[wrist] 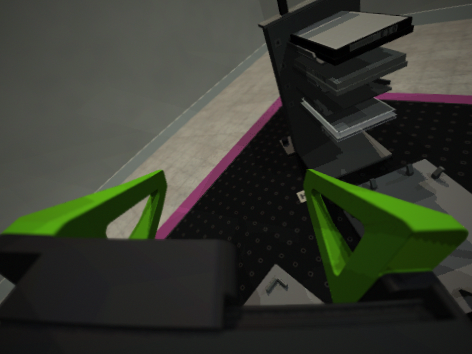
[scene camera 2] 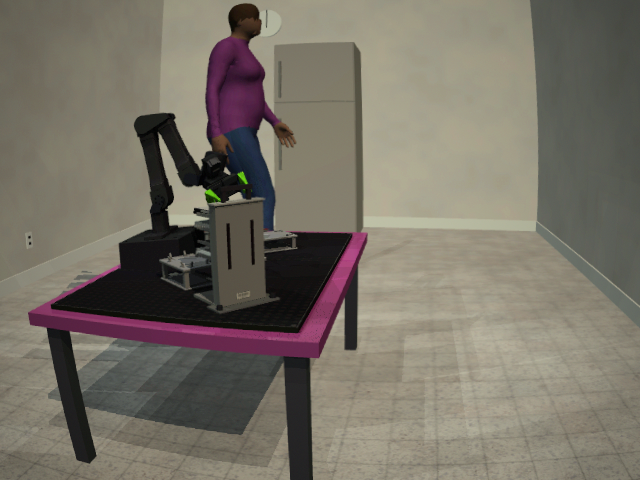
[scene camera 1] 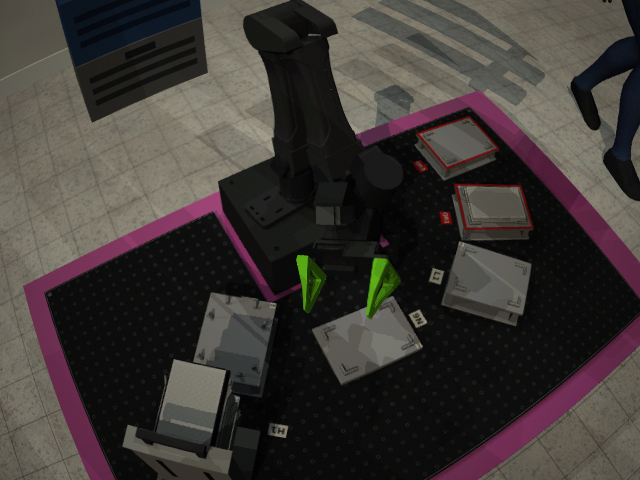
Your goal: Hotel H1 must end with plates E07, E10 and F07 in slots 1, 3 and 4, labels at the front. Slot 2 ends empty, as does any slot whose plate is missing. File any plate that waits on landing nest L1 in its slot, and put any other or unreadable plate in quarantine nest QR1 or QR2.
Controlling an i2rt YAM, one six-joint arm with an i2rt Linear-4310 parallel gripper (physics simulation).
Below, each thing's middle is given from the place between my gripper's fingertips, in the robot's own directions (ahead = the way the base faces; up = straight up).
I see the grey nest N6 (scene camera 1: 354, 345) 22 cm below my hand, 11 cm to the left of it and 1 cm behind it.
